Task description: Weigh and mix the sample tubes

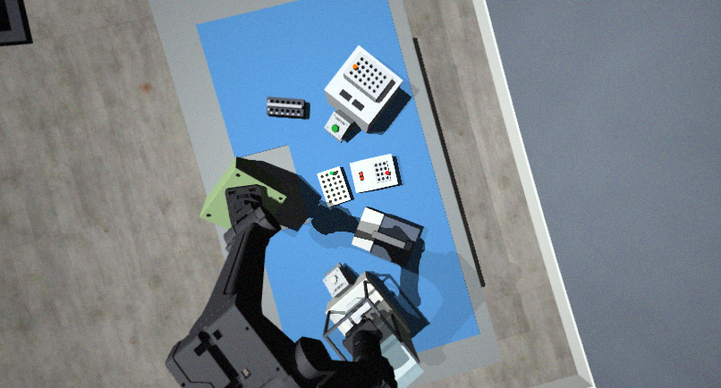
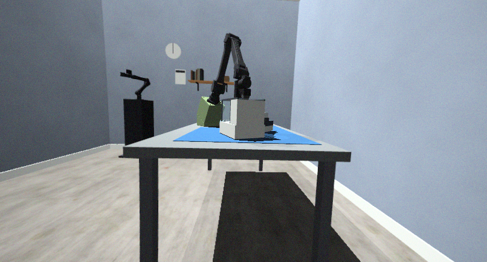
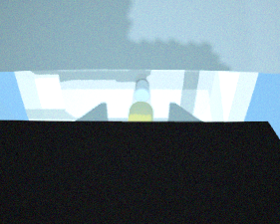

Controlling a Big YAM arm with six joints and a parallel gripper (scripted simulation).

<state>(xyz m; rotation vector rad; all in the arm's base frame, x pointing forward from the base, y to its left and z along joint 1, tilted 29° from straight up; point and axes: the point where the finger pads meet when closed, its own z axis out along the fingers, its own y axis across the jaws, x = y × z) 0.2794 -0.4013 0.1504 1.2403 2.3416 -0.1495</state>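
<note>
Now: the balance pan 50 mm below my hand. The rest, counted from my hand: dry block DB (470 mm to the left, 120 mm ahead, 90 mm below); then white rack RK (450 mm to the left, 110 mm below, 30 mm behind); then spectrophotometer SP (240 mm to the left, 130 mm ahead, 60 mm below).
</note>
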